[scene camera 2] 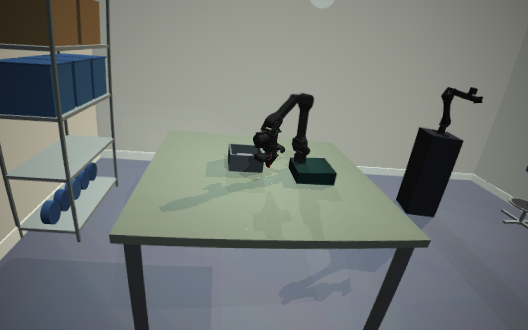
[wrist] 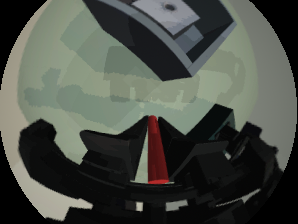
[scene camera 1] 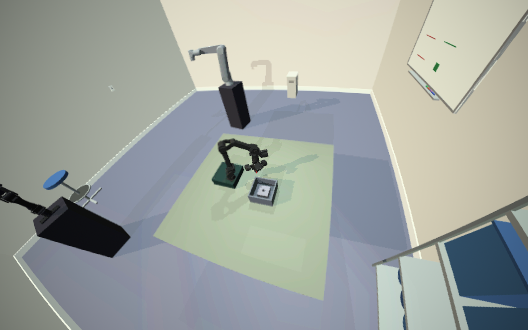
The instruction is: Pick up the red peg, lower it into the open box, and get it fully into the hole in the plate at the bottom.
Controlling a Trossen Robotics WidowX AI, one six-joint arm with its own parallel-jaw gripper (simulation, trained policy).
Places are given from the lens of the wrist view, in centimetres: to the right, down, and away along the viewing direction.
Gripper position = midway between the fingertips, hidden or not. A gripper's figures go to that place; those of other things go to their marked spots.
my gripper (wrist: 153, 118): 1, 1, 10
red peg (wrist: 157, 174): 1, 4, 4
